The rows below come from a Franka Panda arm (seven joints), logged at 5 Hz.
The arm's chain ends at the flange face. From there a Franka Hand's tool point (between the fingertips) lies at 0.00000 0.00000 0.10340 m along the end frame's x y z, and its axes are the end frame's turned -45 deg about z.
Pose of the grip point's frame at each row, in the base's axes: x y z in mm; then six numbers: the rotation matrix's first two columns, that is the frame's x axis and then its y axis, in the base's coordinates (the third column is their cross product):
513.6, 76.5, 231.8, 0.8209, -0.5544, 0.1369, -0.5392, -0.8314, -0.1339
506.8, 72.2, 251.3, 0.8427, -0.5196, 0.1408, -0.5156, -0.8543, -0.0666
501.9, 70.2, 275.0, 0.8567, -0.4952, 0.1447, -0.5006, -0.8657, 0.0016
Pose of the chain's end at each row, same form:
494.2, 72.8, 333.3, 0.1992, -0.9799, 0.0021, -0.9617, -0.1959, -0.1915
490.8, 73.9, 353.4, 0.2313, -0.9715, 0.0525, -0.9605, -0.2367, -0.1467
489.0, 77.8, 377.3, 0.2518, -0.9623, 0.1034, -0.9598, -0.2620, -0.1012

